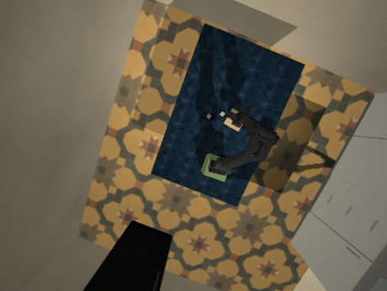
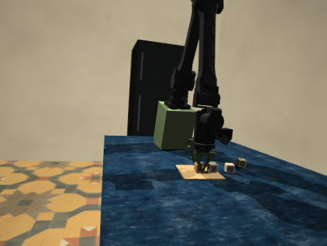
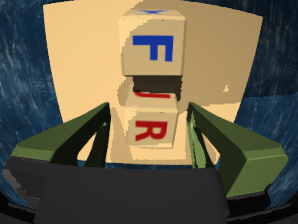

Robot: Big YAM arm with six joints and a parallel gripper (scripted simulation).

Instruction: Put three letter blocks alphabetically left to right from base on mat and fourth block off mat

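The tan mat is 2 cm below my hand.
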